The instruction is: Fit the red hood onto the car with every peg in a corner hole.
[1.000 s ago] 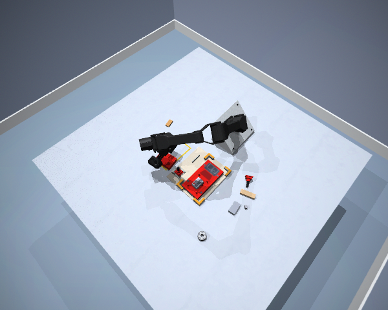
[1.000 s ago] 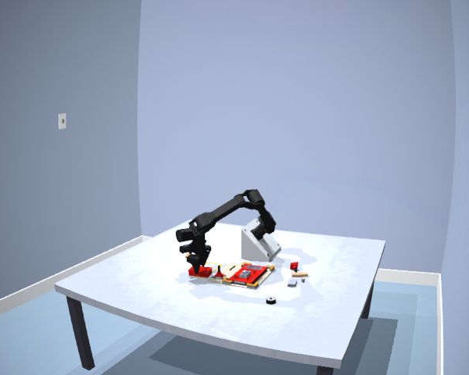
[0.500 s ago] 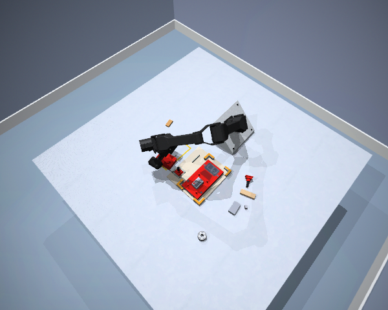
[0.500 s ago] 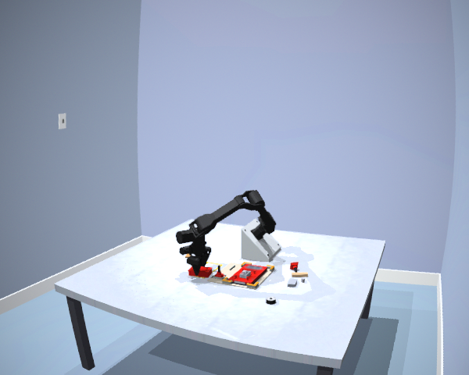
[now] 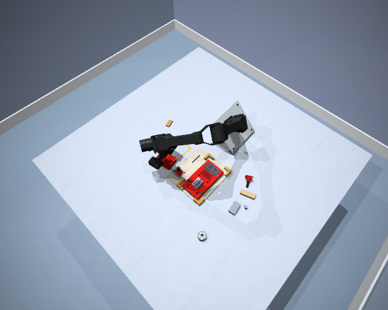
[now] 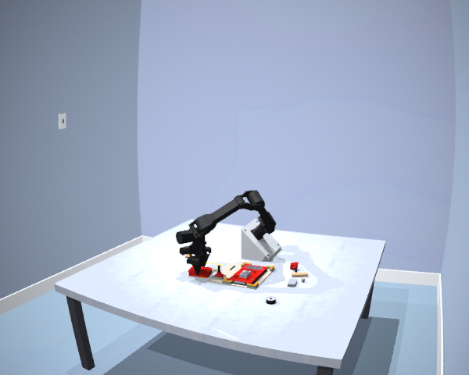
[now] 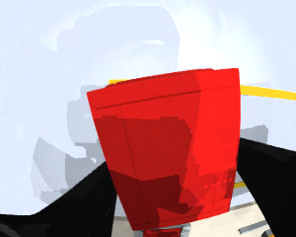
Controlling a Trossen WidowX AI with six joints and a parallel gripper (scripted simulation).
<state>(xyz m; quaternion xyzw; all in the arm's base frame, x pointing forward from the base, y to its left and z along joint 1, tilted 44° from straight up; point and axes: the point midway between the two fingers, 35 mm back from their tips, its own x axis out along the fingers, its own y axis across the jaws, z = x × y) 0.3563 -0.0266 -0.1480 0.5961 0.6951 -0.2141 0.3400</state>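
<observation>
Right now my gripper tip is 20 mm past the grey engine block, 220 mm to the right of it and 10 mm below it. From my gripper tip the other things lie so: red hood: 10 mm above.
</observation>
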